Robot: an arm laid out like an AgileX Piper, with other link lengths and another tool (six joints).
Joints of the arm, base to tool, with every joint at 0 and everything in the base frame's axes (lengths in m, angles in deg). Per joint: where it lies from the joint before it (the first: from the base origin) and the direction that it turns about. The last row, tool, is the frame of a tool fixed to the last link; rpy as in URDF.
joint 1: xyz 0 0 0.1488 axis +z
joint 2: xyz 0 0 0 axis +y
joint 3: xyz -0.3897 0 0.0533 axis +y
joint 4: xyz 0.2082 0 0.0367 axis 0.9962 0 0.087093
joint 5: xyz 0 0 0 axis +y
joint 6: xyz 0.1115 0 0.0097 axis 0.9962 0 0.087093
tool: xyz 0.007 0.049 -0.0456 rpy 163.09 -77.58 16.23
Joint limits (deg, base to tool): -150..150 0..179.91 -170..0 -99.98..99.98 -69.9..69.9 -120..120
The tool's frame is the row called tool.
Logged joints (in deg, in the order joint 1, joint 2, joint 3, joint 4, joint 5, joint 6), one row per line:
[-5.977 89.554 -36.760 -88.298 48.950 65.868]
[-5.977 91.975 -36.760 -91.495 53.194 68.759]
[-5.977 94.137 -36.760 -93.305 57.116 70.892]
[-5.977 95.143 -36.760 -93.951 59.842 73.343]
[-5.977 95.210 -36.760 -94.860 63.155 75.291]
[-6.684 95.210 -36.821 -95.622 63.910 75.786]
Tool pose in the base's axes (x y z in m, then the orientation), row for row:
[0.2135 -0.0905 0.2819 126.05 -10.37 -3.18]
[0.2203 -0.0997 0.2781 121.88 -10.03 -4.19]
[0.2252 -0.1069 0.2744 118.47 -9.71 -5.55]
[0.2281 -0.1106 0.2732 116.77 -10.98 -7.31]
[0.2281 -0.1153 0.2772 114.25 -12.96 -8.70]
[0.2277 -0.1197 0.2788 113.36 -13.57 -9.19]
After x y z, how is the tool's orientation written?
As angles about the fixed x, y, z axes (roll, pitch, yaw), in degrees.
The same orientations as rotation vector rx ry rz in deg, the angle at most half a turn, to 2 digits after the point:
[125.31 -9.28 9.61]
[121.08 -10.35 8.18]
[117.56 -11.67 6.61]
[115.47 -14.26 6.58]
[112.46 -16.90 7.29]
[111.39 -17.78 7.41]

